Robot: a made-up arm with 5 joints.
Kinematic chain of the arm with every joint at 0, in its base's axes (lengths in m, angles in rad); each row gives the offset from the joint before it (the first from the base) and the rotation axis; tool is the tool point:
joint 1: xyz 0 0 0.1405 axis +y
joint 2: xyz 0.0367 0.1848 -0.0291 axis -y
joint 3: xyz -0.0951 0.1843 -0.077 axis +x
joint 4: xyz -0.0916 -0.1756 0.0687 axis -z
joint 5: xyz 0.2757 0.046 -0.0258 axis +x
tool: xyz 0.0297 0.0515 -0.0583
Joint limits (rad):
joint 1: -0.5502..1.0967
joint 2: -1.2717..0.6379
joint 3: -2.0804..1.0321
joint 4: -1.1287..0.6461
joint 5: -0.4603..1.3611
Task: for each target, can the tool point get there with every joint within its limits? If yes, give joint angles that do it. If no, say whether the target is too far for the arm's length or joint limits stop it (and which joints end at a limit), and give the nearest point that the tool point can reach.
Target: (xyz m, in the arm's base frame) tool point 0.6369 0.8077 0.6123
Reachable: no: too far | nearest point 0.2238 0.4905 0.2783 | short by 0.619 m
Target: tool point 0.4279 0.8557 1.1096
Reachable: no: too far | nearest point 0.1296 0.4905 0.3472 | short by 0.896 m
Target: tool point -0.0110 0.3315 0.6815
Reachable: no: joint limits stop it (at a limit: joint 1, joint 4, joint 5) | nearest point 0.0203 0.3493 0.3837 | short by 0.300 m
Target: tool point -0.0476 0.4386 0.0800
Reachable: yes | joints 0.7578 -0.8990 0.4606 -0.5528 0.1124
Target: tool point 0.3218 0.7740 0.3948
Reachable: no: joint limits stop it (at a limit: joint 1, joint 3, joint 4, joint 5) | nearest point 0.1718 0.5710 0.2532 | short by 0.289 m
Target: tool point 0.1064 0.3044 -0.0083
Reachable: yes | joints 0.1495 -0.2789 -0.2266 -0.0315 0.0835
